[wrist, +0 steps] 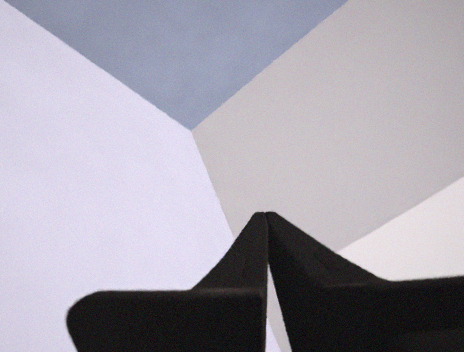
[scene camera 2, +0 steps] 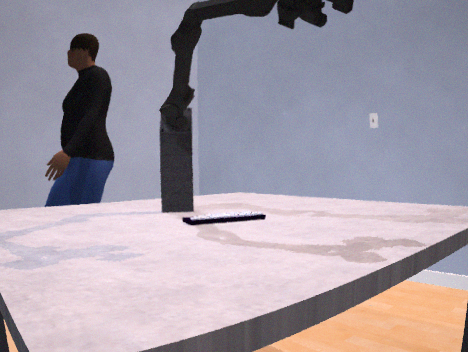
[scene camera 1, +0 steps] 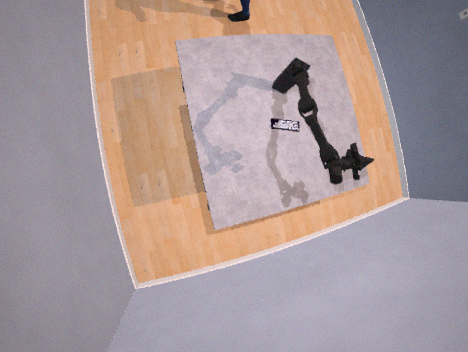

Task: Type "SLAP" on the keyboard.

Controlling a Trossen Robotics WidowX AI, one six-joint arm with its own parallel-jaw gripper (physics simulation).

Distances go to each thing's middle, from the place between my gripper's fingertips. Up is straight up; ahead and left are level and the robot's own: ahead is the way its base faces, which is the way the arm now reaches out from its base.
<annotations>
Right now the keyboard (scene camera 2: 246, 215) is 600 mm below my hand, 340 mm behind it and 10 mm to the right of it.
</annotations>
